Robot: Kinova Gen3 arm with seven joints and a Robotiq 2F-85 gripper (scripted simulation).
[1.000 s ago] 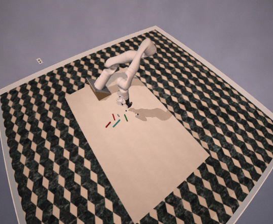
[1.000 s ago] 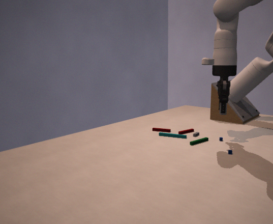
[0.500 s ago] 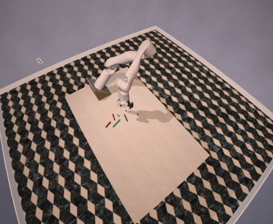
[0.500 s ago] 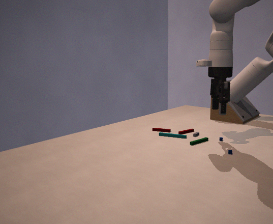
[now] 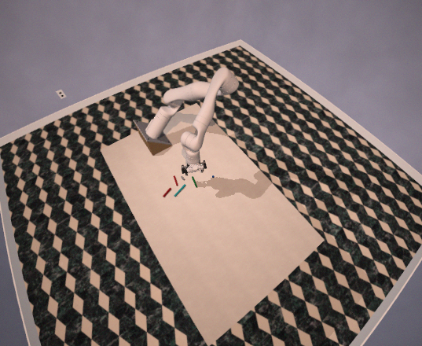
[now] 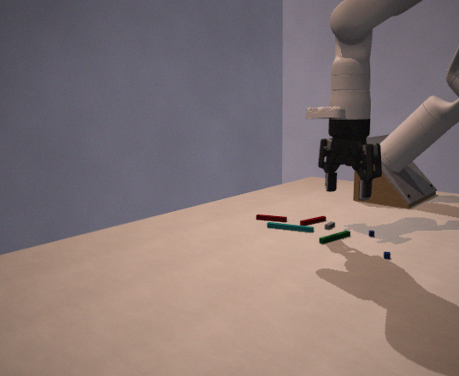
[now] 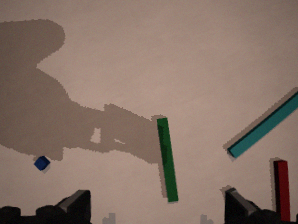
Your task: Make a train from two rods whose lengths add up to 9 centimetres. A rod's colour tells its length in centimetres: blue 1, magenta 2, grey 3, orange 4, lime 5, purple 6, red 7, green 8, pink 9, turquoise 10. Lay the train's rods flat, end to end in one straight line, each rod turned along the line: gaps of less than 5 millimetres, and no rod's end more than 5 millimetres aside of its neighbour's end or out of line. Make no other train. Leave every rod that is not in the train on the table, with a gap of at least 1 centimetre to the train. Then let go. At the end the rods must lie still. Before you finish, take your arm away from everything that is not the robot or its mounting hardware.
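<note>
My hand is 9 cm above the green rod, 2 cm to the left of it and 1 cm short of it. Also, from my hand: turquoise rod (12 cm to the right, 9 cm below); grey rod (9 cm below, 6 cm to the right, 6 cm behind); red rod (10 cm to the right, 9 cm below, 7 cm behind).
</note>
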